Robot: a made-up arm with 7 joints. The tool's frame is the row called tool.
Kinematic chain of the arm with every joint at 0, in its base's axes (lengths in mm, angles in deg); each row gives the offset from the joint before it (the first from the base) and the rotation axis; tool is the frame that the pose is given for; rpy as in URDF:
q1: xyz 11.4 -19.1 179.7 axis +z
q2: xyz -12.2 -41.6 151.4 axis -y
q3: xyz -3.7 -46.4 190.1 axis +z
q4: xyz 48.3 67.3 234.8 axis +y
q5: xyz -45 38.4 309.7 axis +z
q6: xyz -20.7 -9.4 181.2 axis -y
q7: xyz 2.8 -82 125.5 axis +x
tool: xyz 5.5 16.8 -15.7 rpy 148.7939 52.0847 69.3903
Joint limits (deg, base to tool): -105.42..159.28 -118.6..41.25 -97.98..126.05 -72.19..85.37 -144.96..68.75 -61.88..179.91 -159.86..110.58
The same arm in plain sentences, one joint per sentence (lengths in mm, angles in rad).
The arm has seven revolute joints in a row. What follows holds with every joint at zero, and every direction is one of the base frame's.
Joint 1 is mounted 11.4 mm along +x and 19.1 mm along -y and 179.7 mm along +z from the base frame's origin and turns about +z, from -1.8399 to 2.7800 rad.
Joint 2 is mounted 12.2 mm along -x and 41.6 mm along -y and 151.4 mm along +z from joint 1 and turns about -y, from -2.0700 to 0.7199 rad.
Joint 3 is mounted 3.7 mm along -x and 46.4 mm along -y and 190.1 mm along +z from joint 2 and turns about +z, from -1.7101 to 2.2000 rad.
Joint 4 is mounted 48.3 mm along +x and 67.3 mm along +y and 234.8 mm along +z from joint 3 and turns about +y, from -1.2600 to 1.4900 rad.
Joint 5 is mounted 45.0 mm along -x and 38.4 mm along +y and 309.7 mm along +z from joint 4 and turns about +z, from -2.5300 to 1.1999 rad.
Joint 6 is mounted 20.7 mm along -x and 9.4 mm along -y and 181.2 mm along +z from joint 5 and turns about -y, from -1.0800 to 3.1400 rad.
Joint 7 is mounted 2.8 mm along +x and 82.0 mm along -y and 125.5 mm along +z from joint 6 and turns about +x, from -2.7901 to 1.9300 rad.
The tool frame, which is the frame that the pose is given for, is mounted 5.5 mm along +x and 16.8 mm along +y and 15.7 mm along -z from joint 7; its axes are the base frame's turned by roll 2.5969, pitch 0.9090 and yaw 1.2111 rad (as in URDF: about the fixed x, then y, then z).

